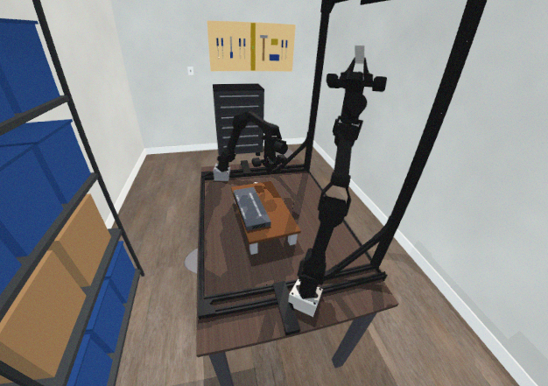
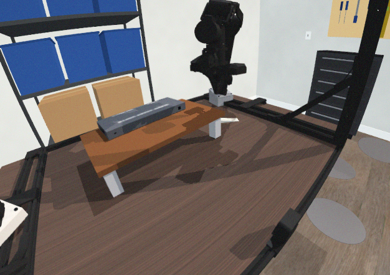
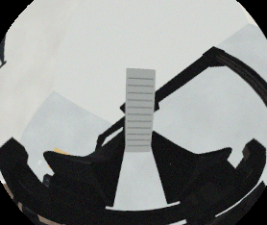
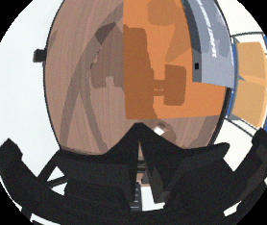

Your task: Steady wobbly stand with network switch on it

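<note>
Right now the white wedge is 1 cm ahead of my left hand and 4 cm above it. Also, from my left hand: grey network switch: 29 cm ahead, 24 cm to the right, 65 cm below; then stand: 23 cm ahead, 23 cm to the right, 72 cm below.
</note>
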